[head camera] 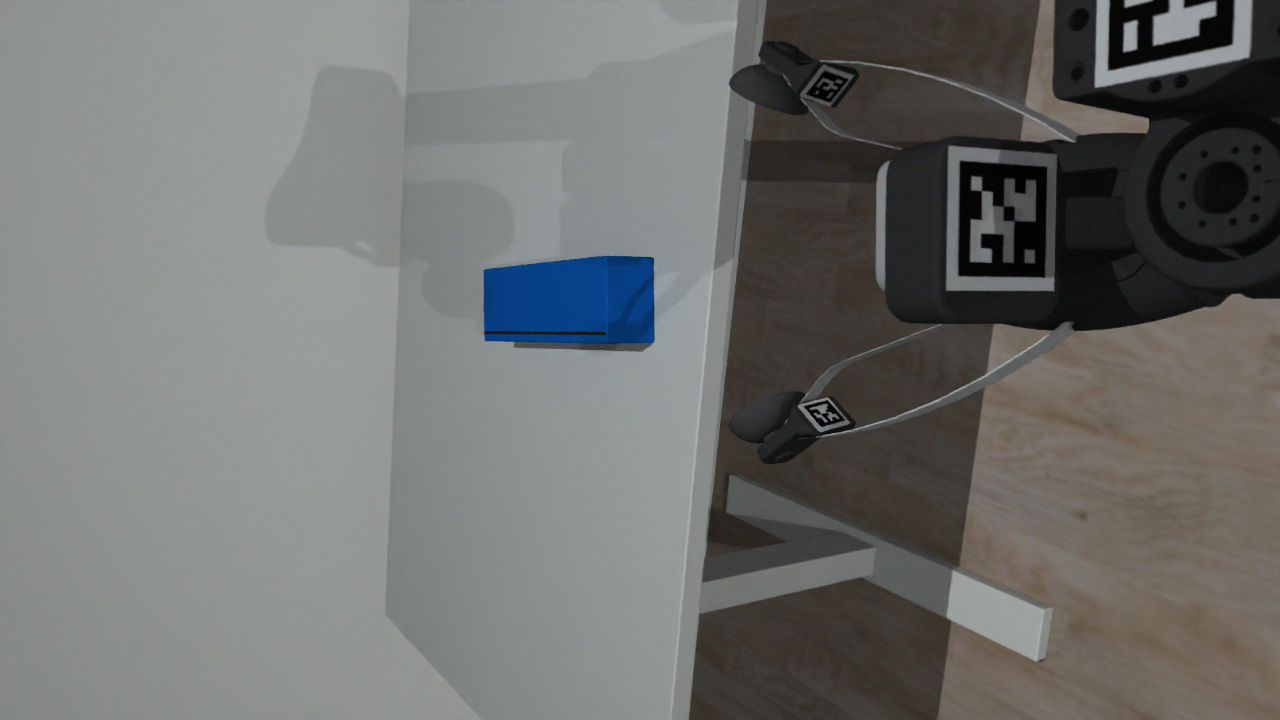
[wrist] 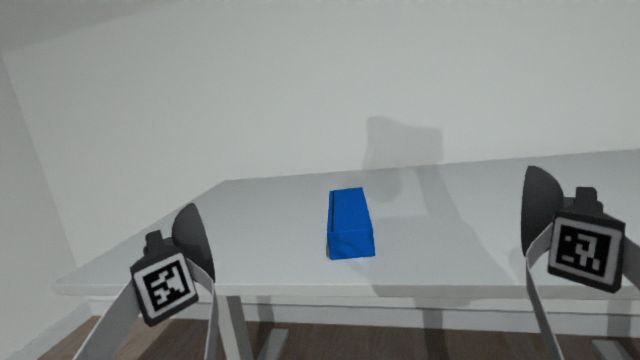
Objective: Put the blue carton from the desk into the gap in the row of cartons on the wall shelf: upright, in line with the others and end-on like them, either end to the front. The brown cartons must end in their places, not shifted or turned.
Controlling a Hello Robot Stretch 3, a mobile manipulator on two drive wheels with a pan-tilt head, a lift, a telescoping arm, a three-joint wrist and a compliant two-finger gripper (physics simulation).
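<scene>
The blue carton [head camera: 550,302] [wrist: 351,215] lies on the desk [head camera: 546,537] [wrist: 280,265], its long side running from the front edge towards the wall, with a dark line along one long edge of its top. My gripper [head camera: 768,253] [wrist: 356,215] is open and empty, its fingers wide apart. In the head camera view the fingertips are at the desk's front edge, apart from the carton. In the wrist view the carton shows beyond and between the two fingers, slightly left of the middle. The wall shelf and the brown cartons do not show in either view.
The wall [head camera: 179,447] [wrist: 250,100] rises behind the desk and bears a shadow of the arm. The desk's front edge [head camera: 707,447] [wrist: 350,291] runs close to the fingertips. Pale desk legs [head camera: 895,573] [wrist: 237,325] stand below on the wooden floor [head camera: 1118,492].
</scene>
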